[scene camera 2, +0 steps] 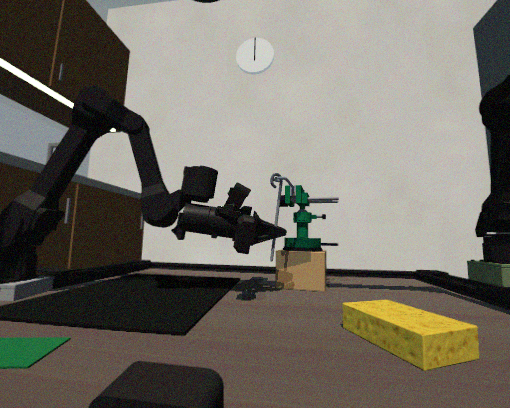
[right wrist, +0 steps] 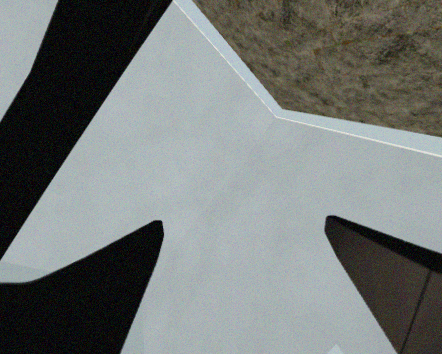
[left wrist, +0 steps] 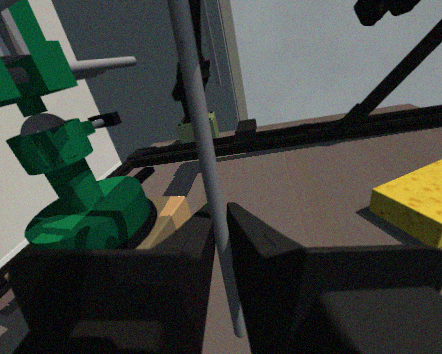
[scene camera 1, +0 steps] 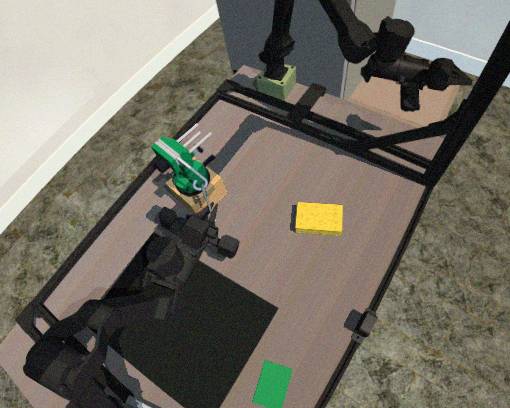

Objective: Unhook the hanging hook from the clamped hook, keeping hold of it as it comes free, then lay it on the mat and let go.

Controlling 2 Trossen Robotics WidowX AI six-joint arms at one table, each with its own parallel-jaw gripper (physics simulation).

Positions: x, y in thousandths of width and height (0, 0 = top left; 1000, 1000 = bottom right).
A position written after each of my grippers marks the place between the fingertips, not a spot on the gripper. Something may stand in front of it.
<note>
My left gripper (scene camera 2: 562, 570) grips a grey hanging hook. My right gripper (scene camera 1: 905, 202) is open, with nothing in its grasp. A yellow sponge (scene camera 2: 840, 837) rests on the table. Also in view: a black mat (scene camera 1: 399, 857) and a tan block (scene camera 1: 385, 499).
The yellow sponge is seen too in the left wrist view (left wrist: 913, 569) and in scene camera 1 (scene camera 1: 617, 536). My left gripper also shows in the left wrist view (left wrist: 499, 597) and in scene camera 1 (scene camera 1: 423, 499). My right gripper also shows in the right wrist view (right wrist: 551, 637). The right wrist view misses the yellow sponge: it is out of frame.
</note>
